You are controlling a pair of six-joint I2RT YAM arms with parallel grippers.
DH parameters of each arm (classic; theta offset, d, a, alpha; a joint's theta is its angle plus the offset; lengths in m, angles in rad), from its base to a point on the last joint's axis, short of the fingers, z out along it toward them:
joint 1: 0 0.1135 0.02 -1.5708
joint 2: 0 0 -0.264 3.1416
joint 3: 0.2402 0 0.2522 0
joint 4: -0.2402 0 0.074 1.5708
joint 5: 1.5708 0 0 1.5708
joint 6: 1.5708 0.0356 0 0
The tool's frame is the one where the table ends.
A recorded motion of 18 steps. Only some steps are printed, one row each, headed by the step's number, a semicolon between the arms.
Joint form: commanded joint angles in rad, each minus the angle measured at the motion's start. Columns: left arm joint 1, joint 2, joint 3, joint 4, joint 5, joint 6; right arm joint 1, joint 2, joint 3, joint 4, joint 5, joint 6.
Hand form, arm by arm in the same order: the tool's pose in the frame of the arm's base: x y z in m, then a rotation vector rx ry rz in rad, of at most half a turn. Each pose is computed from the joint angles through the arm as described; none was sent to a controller.
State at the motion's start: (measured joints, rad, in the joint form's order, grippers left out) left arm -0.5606 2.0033 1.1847 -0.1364 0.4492 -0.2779; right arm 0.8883 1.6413 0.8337 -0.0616 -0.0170 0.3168
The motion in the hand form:
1: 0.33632 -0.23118 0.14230 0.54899 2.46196 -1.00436; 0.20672 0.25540 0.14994 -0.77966 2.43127 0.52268
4: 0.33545 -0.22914 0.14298 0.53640 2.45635 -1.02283; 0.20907 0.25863 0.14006 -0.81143 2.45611 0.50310
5: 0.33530 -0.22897 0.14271 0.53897 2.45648 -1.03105; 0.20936 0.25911 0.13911 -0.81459 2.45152 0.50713
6: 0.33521 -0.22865 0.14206 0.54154 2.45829 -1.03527; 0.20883 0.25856 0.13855 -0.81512 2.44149 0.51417
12: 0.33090 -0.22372 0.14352 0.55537 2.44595 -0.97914; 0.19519 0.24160 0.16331 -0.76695 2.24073 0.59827
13: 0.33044 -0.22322 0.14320 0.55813 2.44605 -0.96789; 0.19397 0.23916 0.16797 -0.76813 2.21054 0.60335
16: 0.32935 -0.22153 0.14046 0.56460 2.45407 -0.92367; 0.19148 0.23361 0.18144 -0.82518 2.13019 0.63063
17: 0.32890 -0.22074 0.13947 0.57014 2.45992 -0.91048; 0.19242 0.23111 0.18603 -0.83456 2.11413 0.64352
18: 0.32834 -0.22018 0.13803 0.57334 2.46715 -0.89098; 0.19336 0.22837 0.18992 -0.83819 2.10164 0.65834
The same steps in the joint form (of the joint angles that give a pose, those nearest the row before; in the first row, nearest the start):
1: 0.0012 -0.0242 -0.0120 0.1024 0.0638 -0.0426; -0.0016 0.0464 0.0269 -0.0151 -0.0170 -0.0390
4: 0.0052 -0.0321 -0.0247 0.1177 0.0747 -0.0551; -0.0016 0.0891 0.0407 -0.0211 -0.0233 -0.0551
5: 0.0059 -0.0318 -0.0257 0.1184 0.0819 -0.0551; -0.0016 0.0928 0.0392 -0.0120 -0.0256 -0.0577
6: 0.0068 -0.0307 -0.0265 0.1176 0.0866 -0.0536; -0.0016 0.0902 0.0301 0.0045 -0.0272 -0.0598
12: 0.0088 -0.0565 -0.0555 0.1211 0.0503 -0.0240; 0.0001 -0.0715 -0.1015 0.1786 -0.0079 -0.0767
13: 0.0087 -0.0581 -0.0583 0.1200 0.0431 -0.0184; -0.0016 -0.0952 -0.1131 0.1929 -0.0061 -0.0882
16: 0.0086 -0.0584 -0.0652 0.1124 0.0149 0.0004; -0.0109 -0.1544 -0.1277 0.2038 -0.0410 -0.1494
17: 0.0092 -0.0583 -0.0664 0.1046 0.0085 0.0092; -0.0208 -0.1710 -0.1266 0.1986 -0.0594 -0.1622
18: 0.0087 -0.0573 -0.0679 0.0975 -0.0037 0.0170; -0.0314 -0.1864 -0.1271 0.1953 -0.0780 -0.1696

